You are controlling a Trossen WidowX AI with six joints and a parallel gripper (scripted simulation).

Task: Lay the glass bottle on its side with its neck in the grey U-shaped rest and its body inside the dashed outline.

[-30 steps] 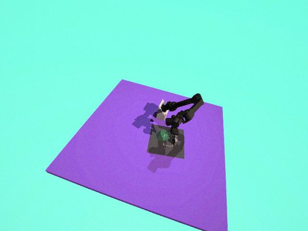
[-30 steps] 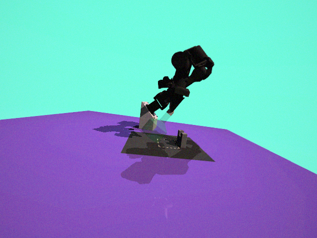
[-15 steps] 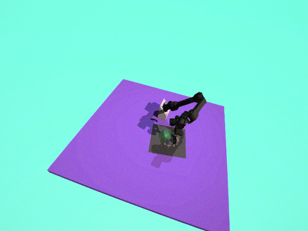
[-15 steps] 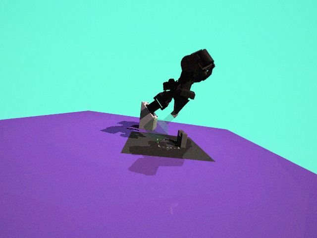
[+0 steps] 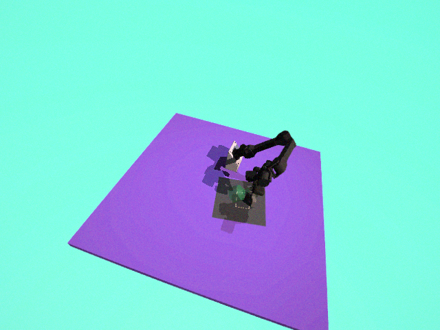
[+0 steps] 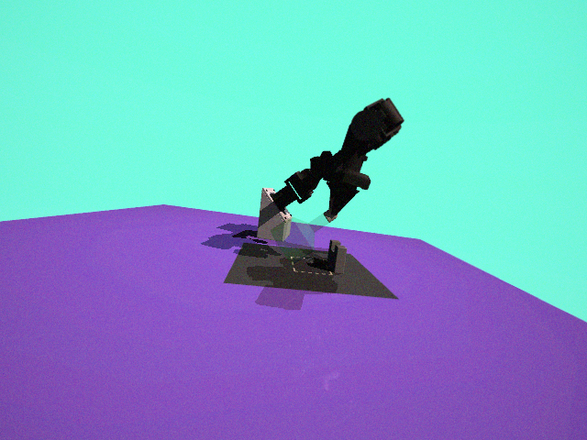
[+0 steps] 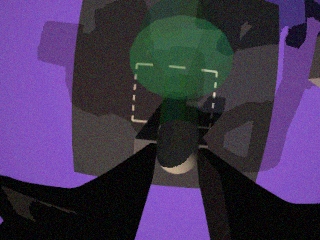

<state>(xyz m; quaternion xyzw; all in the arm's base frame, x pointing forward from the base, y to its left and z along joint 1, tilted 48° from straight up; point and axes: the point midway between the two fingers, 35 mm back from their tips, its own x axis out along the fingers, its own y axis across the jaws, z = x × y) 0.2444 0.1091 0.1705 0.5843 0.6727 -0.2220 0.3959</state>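
The green glass bottle is 1 cm ahead of my gripper tip, 4 cm to the right of it and 3 cm below it. Round my gripper tip: dark grey mat: 1 cm ahead, 5 cm to the right, 13 cm below.
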